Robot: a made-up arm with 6 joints. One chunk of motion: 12 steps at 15 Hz.
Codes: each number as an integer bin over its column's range. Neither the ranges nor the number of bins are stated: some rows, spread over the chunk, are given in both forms.
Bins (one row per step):
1: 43 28 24 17 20 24
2: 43 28 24 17 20 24
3: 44 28 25 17 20 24
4: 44 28 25 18 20 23
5: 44 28 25 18 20 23
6: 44 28 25 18 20 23
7: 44 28 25 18 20 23
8: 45 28 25 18 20 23
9: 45 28 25 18 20 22
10: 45 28 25 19 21 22
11: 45 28 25 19 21 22
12: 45 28 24 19 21 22
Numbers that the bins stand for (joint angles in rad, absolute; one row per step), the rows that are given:
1: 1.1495 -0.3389 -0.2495 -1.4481 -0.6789 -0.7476
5: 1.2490 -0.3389 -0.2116 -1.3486 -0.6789 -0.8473
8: 1.3486 -0.3389 -0.2116 -1.3486 -0.6789 -0.8473
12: 1.3486 -0.3389 -0.2495 -1.2490 -0.6133 -0.9470
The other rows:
2: 1.1495 -0.3389 -0.2495 -1.4481 -0.6789 -0.7476
3: 1.2490 -0.3389 -0.2116 -1.4481 -0.6789 -0.7476
4: 1.2490 -0.3389 -0.2116 -1.3486 -0.6789 -0.8473
6: 1.2490 -0.3389 -0.2116 -1.3486 -0.6789 -0.8473
7: 1.2490 -0.3389 -0.2116 -1.3486 -0.6789 -0.8473
9: 1.3486 -0.3389 -0.2116 -1.3486 -0.6789 -0.9470
10: 1.3486 -0.3389 -0.2116 -1.2490 -0.6133 -0.9470
11: 1.3486 -0.3389 -0.2116 -1.2490 -0.6133 -0.9470

